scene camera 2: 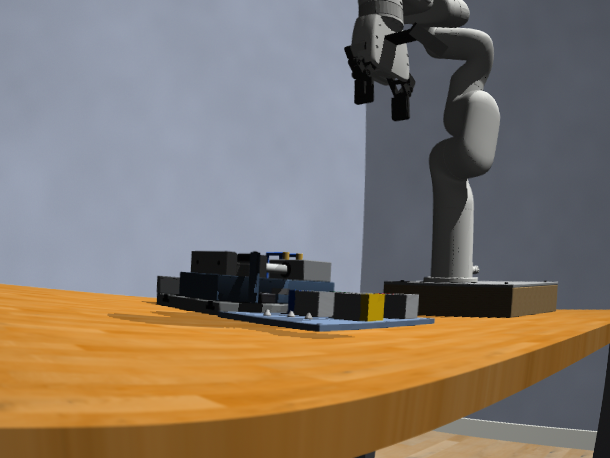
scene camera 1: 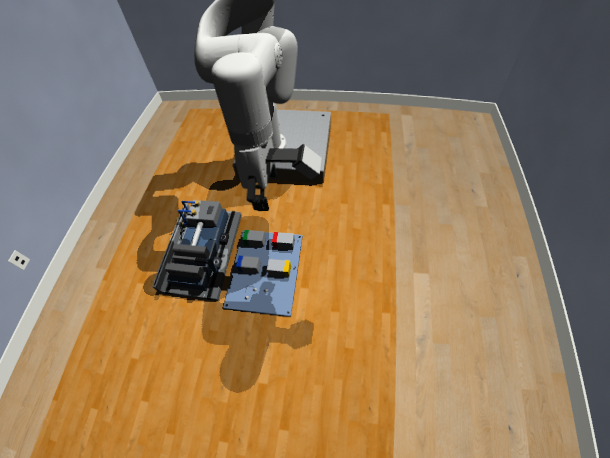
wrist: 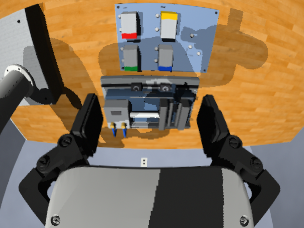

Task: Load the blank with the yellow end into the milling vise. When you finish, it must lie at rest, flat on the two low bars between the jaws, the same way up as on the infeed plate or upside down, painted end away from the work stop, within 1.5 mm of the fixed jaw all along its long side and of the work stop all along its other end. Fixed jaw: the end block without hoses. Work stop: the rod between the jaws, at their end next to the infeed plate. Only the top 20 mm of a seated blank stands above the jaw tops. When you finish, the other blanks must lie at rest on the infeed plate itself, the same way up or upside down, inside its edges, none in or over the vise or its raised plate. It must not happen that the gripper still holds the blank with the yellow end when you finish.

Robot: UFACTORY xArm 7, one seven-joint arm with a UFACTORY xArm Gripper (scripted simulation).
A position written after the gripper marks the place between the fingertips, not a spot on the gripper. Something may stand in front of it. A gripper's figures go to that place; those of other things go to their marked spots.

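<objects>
Gripper [scene camera 2: 383, 111], 84 cm from the lens. Blue-ended blank [scene camera 2: 320, 304], 80 cm from the lens. Red-ended blank [scene camera 2: 398, 306], 81 cm from the lens.
</objects>
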